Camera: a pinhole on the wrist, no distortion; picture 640 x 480 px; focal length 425.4 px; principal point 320.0 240.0 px. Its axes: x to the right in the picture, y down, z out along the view. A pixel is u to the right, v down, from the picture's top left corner.
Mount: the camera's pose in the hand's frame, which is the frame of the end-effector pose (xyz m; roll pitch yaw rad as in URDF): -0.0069 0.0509 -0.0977 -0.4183 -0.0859 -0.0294
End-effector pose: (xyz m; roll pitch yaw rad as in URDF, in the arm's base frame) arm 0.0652 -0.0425 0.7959 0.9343 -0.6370 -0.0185
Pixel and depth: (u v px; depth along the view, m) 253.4 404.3 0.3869
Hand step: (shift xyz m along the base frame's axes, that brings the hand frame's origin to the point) -0.2990 0.0599 0.2648
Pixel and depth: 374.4 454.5 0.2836
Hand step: -0.1619 0.0940 0.2534
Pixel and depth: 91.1 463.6 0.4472
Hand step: -0.4943 0.1239 0.2310
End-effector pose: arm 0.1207 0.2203 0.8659 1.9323 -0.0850 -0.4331
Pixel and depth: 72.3 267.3 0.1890
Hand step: -0.1694 -0.0390 0.1006
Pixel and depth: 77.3 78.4 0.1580
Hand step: -0.1371 -0.0259 0.0275
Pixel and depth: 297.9 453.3 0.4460
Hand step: -0.2168 -0.2928 0.3280
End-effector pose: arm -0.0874 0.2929 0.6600 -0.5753 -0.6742 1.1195
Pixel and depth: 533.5 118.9 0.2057
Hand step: -0.1085 0.0794 0.0958
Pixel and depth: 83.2 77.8 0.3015
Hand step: -0.2635 -0.1406 -0.0201
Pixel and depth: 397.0 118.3 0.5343
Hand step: -0.3913 0.0090 0.2747
